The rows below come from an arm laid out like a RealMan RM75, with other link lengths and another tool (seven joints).
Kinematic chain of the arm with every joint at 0, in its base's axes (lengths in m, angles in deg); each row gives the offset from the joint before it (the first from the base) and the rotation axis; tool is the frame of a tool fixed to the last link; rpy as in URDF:
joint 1: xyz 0 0 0.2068 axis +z
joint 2: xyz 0 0 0 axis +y
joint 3: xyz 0 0 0.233 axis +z
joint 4: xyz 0 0 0 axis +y
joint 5: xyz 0 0 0.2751 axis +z
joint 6: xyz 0 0 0 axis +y
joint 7: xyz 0 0 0.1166 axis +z
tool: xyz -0.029 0 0.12 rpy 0 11 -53.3
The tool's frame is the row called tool.
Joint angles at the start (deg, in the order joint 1, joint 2, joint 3, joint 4, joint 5, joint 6, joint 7): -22.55 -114.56 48.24 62.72 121.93 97.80 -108.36
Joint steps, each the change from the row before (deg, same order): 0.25 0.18 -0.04 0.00 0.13 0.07 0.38; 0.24 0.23 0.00 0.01 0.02 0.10 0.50; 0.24 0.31 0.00 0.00 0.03 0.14 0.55; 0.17 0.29 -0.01 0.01 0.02 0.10 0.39; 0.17 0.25 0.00 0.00 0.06 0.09 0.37; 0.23 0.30 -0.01 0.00 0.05 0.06 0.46; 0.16 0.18 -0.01 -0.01 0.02 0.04 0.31; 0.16 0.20 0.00 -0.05 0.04 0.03 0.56; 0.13 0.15 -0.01 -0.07 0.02 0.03 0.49; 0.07 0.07 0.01 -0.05 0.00 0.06 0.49
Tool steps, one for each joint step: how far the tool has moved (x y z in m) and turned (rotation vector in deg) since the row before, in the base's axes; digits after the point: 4 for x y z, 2 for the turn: -0.0028 -0.0013 0.0014 0.03 0.35 -0.06; -0.0025 -0.0011 0.0016 0.04 0.34 -0.26; -0.0028 -0.0011 0.0022 0.03 0.42 -0.30; -0.0022 -0.0007 0.0021 0.05 0.36 -0.22; -0.0022 -0.0008 0.0018 0.02 0.36 -0.18; -0.0028 -0.0009 0.0022 0.08 0.42 -0.20; -0.0018 -0.0007 0.0013 0.05 0.25 -0.13; -0.0021 -0.0007 0.0013 0.04 0.34 -0.33; -0.0017 -0.0006 0.0009 0.02 0.24 -0.29; -0.0008 -0.0005 0.0003 -0.03 0.16 -0.38
